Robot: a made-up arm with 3 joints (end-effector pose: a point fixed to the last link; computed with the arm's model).
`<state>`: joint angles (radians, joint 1 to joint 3).
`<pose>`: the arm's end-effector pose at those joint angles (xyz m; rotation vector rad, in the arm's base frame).
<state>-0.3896 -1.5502 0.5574</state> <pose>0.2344 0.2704 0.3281 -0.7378 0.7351 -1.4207</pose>
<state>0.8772 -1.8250 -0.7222</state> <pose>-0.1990 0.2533 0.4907 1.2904 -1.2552 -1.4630</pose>
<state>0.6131 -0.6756 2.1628</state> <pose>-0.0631 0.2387 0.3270 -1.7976 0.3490 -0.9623</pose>
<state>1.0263 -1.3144 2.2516</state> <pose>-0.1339 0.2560 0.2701 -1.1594 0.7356 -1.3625</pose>
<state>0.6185 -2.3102 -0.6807</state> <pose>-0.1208 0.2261 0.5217 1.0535 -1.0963 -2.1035</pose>
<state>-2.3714 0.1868 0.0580</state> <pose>0.1681 0.3769 -0.0548 0.1933 2.3567 0.1580</pose>
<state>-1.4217 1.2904 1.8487</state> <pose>0.1603 0.2739 0.1369 -0.5549 -0.1118 1.5517</pose>
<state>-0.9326 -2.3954 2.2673</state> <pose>0.1431 0.3065 0.2584 1.2914 -2.2506 0.5570</pose>
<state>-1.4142 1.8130 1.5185</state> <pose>0.1596 0.2684 0.1751 0.1081 -0.2716 1.5862</pose>
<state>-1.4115 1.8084 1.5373</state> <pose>0.1593 0.2690 0.1736 0.0878 -0.2849 1.5834</pose>
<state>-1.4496 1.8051 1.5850</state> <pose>0.1583 0.2703 0.1624 0.0781 -0.2901 1.5729</pose>
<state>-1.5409 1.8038 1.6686</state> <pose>0.1549 0.2724 0.1392 0.0830 -0.2824 1.5528</pose>
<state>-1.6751 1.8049 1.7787</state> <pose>0.1461 0.2752 0.1073 0.1002 -0.2613 1.5253</pose>
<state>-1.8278 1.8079 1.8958</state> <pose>0.1309 0.2782 0.0736 0.1241 -0.2293 1.4948</pose>
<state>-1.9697 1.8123 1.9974</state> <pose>0.1121 0.2809 0.0457 0.1501 -0.1928 1.4669</pose>
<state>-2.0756 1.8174 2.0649</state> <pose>0.0956 0.2828 0.0277 0.1755 -0.1590 1.4461</pose>
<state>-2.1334 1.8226 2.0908</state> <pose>0.0861 0.2836 0.0198 0.1992 -0.1338 1.4343</pose>
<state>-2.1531 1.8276 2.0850</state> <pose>0.0832 0.2836 0.0188 0.2212 -0.1168 1.4296</pose>
